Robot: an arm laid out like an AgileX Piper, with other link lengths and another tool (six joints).
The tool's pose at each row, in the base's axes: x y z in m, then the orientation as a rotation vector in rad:
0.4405, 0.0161, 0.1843, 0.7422, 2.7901, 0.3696
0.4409, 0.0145, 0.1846, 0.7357, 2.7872, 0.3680
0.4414, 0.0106, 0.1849, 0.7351, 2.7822, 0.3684
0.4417, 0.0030, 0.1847, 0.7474, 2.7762, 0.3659
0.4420, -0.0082, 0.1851, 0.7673, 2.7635, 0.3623
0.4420, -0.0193, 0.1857, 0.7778, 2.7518, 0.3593
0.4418, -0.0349, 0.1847, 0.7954, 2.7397, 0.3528
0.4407, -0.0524, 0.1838, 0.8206, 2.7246, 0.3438
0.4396, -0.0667, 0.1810, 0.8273, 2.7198, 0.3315
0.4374, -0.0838, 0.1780, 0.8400, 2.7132, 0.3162
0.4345, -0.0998, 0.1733, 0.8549, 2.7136, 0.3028
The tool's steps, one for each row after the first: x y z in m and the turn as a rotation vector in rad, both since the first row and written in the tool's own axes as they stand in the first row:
-0.0012, -0.0011, -0.0005, -0.0008, -0.0040, -0.0044
-0.0037, -0.0040, -0.0013, -0.0027, -0.0086, -0.0045
-0.0078, -0.0103, -0.0024, -0.0013, -0.0132, 0.0041
-0.0138, -0.0195, -0.0047, -0.0002, -0.0231, 0.0181
-0.0196, -0.0286, -0.0073, -0.0005, -0.0332, 0.0258
-0.0272, -0.0421, -0.0093, 0.0024, -0.0435, 0.0382
-0.0351, -0.0576, -0.0119, 0.0071, -0.0558, 0.0558
-0.0411, -0.0709, -0.0122, 0.0144, -0.0626, 0.0597
-0.0475, -0.0872, -0.0131, 0.0239, -0.0707, 0.0676
-0.0525, -0.1033, -0.0124, 0.0347, -0.0714, 0.0766

